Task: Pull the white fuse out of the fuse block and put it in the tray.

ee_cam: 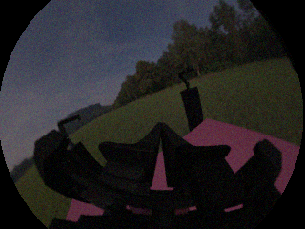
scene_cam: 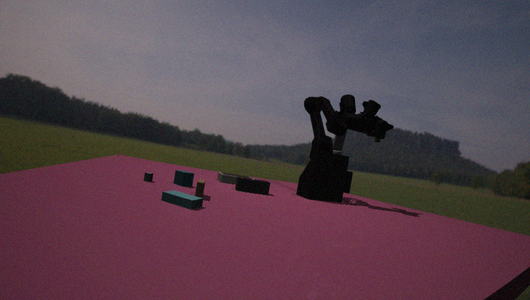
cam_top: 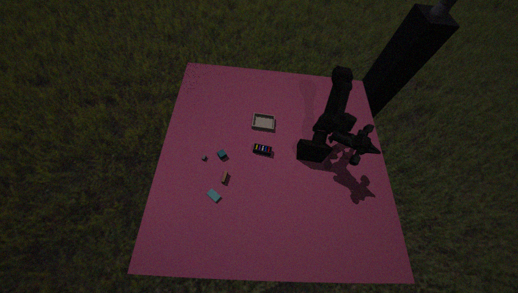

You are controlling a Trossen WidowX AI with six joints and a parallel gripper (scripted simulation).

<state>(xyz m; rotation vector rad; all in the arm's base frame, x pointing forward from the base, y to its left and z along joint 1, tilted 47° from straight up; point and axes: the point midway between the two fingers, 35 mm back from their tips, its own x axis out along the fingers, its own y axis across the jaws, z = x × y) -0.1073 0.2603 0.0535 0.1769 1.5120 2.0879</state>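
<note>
The white fuse is 47 cm ahead of my gripper tip, 29 cm below it and 17 cm to the right of it. Round my gripper tip: tan block: 68 cm ahead, 30 cm below, 1 cm to the right; then teal cube: 70 cm ahead, 30 cm below, 14 cm to the right; then pale tray: 45 cm ahead, 36 cm to the right, 31 cm below.
</note>
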